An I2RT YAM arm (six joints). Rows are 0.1 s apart.
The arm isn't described. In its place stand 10 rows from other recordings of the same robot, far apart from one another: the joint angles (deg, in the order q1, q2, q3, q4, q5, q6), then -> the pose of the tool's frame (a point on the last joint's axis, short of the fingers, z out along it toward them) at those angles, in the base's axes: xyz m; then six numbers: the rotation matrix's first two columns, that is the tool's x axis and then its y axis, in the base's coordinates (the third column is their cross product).
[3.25 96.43 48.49 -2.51 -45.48 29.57] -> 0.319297 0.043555 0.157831 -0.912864 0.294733 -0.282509 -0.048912 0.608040 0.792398
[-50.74 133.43 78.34 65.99 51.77 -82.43] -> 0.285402 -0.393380 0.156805 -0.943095 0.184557 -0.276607 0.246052 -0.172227 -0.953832
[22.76 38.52 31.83 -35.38 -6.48 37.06] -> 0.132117 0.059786 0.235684 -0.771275 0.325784 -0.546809 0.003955 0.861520 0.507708
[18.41 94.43 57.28 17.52 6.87 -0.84] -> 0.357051 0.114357 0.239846 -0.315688 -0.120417 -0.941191 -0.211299 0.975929 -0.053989
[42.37 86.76 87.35 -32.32 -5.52 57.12] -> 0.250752 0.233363 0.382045 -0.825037 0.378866 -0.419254 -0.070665 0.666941 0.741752
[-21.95 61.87 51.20 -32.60 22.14 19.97] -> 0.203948 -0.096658 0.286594 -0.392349 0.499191 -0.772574 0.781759 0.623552 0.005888
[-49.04 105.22 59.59 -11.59 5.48 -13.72] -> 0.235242 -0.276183 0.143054 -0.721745 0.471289 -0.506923 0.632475 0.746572 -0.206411
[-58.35 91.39 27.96 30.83 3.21 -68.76] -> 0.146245 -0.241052 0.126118 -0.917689 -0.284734 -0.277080 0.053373 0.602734 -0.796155
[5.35 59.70 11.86 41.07 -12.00 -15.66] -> 0.202210 0.026371 0.187270 -0.032909 -0.268267 -0.962782 -0.317430 0.916234 -0.244446
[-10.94 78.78 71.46 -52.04 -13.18 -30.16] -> 0.271207 -0.044155 0.307260 -0.765908 -0.350191 -0.539213 -0.363296 0.927656 -0.086432
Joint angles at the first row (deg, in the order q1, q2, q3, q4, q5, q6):
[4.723 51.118 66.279 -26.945 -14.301 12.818]
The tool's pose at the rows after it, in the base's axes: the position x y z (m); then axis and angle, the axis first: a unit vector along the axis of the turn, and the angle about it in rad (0 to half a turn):
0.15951 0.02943 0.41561 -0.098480 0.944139 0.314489 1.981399
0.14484 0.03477 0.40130 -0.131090 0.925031 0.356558 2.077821
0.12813 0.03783 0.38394 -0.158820 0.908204 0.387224 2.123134
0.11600 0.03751 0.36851 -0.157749 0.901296 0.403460 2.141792
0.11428 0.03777 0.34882 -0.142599 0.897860 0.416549 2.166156
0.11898 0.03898 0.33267 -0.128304 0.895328 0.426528 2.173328
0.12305 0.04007 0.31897 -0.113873 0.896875 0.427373 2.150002
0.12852 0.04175 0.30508 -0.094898 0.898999 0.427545 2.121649
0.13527 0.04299 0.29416 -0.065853 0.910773 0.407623 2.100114
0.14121 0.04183 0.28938 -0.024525 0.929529 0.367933 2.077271
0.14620 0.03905 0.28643 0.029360 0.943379 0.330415 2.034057
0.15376 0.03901 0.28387 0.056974 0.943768 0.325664 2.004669
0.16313 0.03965 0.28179 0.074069 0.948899 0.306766 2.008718
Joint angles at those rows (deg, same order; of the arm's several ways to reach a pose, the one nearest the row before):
[5.014 48.834 67.176 -35.148 -25.590 12.249]
[6.377 45.932 64.356 -38.732 -31.247 12.280]
[7.632 41.343 59.504 -39.380 -35.115 12.233]
[7.905 37.189 55.099 -39.049 -36.549 13.559]
[7.987 34.599 49.939 -36.689 -37.199 15.820]
[8.268 33.617 45.501 -32.561 -37.082 18.069]
[8.933 32.505 41.354 -27.732 -35.114 19.949]
[9.884 31.865 37.169 -22.165 -32.387 22.147]
[10.971 32.487 34.651 -18.870 -27.541 23.365]
[11.522 33.622 34.168 -18.265 -21.039 23.945]
[11.690 34.219 33.468 -16.573 -14.010 25.584]
[11.688 35.765 32.521 -12.730 -11.424 27.222]
[11.730 38.620 32.968 -11.432 -9.143 27.419]

